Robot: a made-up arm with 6 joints. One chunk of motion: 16 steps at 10 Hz.
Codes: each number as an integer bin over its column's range. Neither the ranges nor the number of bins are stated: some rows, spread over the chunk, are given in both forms.
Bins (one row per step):
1: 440 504 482 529 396 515
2: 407 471 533 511 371 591
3: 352 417 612 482 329 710
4: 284 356 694 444 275 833
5: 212 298 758 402 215 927
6: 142 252 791 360 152 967
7: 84 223 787 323 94 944
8: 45 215 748 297 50 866
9: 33 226 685 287 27 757
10: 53 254 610 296 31 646
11: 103 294 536 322 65 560
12: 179 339 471 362 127 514
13: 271 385 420 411 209 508
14: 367 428 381 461 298 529
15: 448 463 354 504 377 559
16: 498 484 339 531 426 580
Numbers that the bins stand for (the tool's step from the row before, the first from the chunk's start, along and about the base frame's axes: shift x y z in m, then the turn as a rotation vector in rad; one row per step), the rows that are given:
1: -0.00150 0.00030 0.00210 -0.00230 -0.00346 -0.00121
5: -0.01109 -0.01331 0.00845 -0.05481 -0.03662 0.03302
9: -0.01861 -0.01807 0.00677 -0.10235 -0.07105 0.01889
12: -0.01247 -0.01060 0.00184 -0.07134 -0.05274 -0.00130
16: 0.00094 -0.00102 -0.00120 -0.00148 0.00204 0.00419
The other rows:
2: -0.00289 -0.00188 0.00327 -0.00975 -0.00804 0.00510
3: -0.00520 -0.00545 0.00509 -0.02173 -0.01573 0.01499
4: -0.00806 -0.00948 0.00698 -0.03744 -0.02562 0.02521
6: -0.01403 -0.01635 0.00921 -0.07217 -0.04816 0.03634
7: -0.01647 -0.01827 0.00912 -0.08747 -0.05878 0.03443
8: -0.01811 -0.01880 0.00822 -0.09822 -0.06684 0.02795
10: -0.01777 -0.01622 0.00504 -0.09863 -0.07032 0.00967
11: -0.01567 -0.01358 0.00334 -0.08788 -0.06409 0.00253
13: -0.00861 -0.00756 0.00067 -0.05109 -0.03771 -0.00179
14: -0.00457 -0.00472 -0.00023 -0.03042 -0.02141 -0.00005
15: -0.00117 -0.00241 -0.00085 -0.01264 -0.00694 0.00244

